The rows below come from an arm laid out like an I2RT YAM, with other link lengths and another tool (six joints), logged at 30 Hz.
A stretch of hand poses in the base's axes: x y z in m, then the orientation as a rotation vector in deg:
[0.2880 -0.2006 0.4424 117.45 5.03 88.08]
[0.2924 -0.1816 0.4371 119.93 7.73 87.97]
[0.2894 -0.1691 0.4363 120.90 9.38 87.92]
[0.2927 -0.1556 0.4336 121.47 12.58 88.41]
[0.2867 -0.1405 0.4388 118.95 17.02 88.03]
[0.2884 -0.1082 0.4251 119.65 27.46 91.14]
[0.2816 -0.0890 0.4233 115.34 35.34 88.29]
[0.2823 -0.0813 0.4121 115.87 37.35 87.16]
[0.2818 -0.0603 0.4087 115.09 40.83 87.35]
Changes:
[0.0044 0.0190 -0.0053 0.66 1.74 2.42]
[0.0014 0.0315 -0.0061 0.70 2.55 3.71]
[0.0047 0.0450 -0.0088 0.10 3.20 6.06]
[-0.0013 0.0601 -0.0036 -3.50 3.26 7.75]
[0.0004 0.0924 -0.0173 -5.08 4.05 16.02]
[-0.0064 0.1116 -0.0191 -11.76 5.48 18.63]
[-0.0057 0.1193 -0.0303 -12.38 6.78 19.63]
[-0.0062 0.1403 -0.0337 -13.76 7.09 21.88]

